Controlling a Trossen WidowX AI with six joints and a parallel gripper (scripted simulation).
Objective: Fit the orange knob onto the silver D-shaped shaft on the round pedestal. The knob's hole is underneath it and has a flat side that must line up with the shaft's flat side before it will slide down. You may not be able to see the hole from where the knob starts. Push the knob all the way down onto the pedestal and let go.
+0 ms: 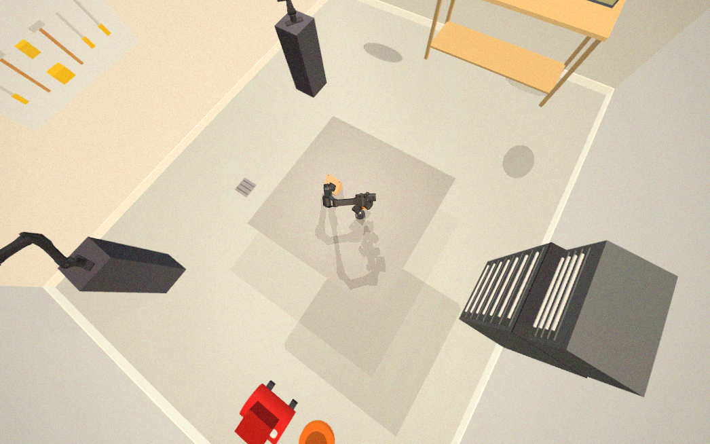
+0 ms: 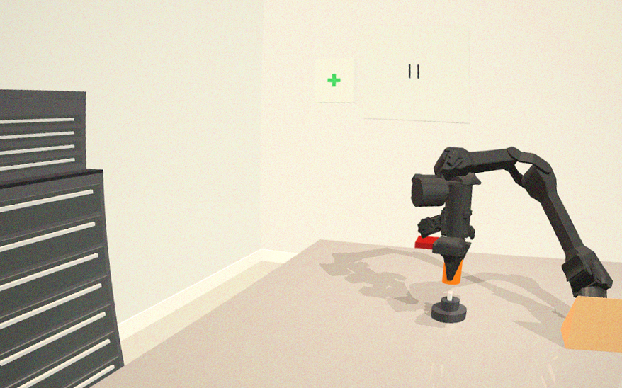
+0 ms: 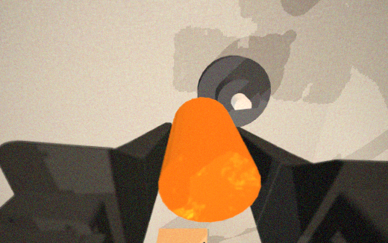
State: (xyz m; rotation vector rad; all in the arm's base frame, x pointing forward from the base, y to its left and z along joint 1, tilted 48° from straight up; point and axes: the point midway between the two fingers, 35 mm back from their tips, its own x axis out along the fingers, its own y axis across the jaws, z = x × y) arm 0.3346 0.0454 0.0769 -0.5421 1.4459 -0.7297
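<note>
The dark round pedestal is 40 mm to the right of my gripper tip and 80 mm below it. The rest, counted from my gripper tip: orange knob: 30 mm above.
</note>
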